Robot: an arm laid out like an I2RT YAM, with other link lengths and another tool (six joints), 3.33 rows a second.
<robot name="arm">
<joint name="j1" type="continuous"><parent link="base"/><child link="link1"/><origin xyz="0 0 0.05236"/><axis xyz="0 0 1"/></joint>
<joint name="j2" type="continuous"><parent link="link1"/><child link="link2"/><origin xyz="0.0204 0.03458 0.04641"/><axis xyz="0 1 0"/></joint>
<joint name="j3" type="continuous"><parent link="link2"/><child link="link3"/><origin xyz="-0.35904 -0.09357 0"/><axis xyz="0 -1 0"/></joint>
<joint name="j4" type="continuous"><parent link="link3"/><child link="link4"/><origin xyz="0.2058 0.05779 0.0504"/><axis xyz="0 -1 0"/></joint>
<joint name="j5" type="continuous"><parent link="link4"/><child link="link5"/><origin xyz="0.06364 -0.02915 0.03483"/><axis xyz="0 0 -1"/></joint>
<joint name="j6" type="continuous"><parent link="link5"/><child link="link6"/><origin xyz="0.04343 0 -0.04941"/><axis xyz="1 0 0"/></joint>
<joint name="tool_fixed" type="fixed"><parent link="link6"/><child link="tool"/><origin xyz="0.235 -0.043 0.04" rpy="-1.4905 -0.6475 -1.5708"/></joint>
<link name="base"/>
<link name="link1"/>
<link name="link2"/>
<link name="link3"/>
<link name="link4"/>
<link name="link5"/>
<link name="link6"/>
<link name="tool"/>
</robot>
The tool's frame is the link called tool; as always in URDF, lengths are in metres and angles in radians. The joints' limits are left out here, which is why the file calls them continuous.
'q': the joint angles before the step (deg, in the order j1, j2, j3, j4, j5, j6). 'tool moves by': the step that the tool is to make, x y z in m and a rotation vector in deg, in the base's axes. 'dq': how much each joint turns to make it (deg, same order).
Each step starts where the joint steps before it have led.
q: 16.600, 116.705, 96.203, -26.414, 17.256, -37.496
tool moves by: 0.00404, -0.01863, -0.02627, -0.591, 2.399, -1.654
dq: -1.726, 2.316, -0.024, -0.129, -0.109, 0.001
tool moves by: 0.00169, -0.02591, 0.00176, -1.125, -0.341, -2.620
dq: -1.640, 0.067, 0.004, 0.128, 1.529, -0.023
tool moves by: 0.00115, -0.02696, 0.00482, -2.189, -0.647, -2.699
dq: -1.354, 0.022, 0.022, 0.327, 2.602, -0.502
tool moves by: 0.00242, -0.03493, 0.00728, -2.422, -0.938, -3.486
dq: -1.990, 0.327, 0.609, 0.419, 2.907, -0.613
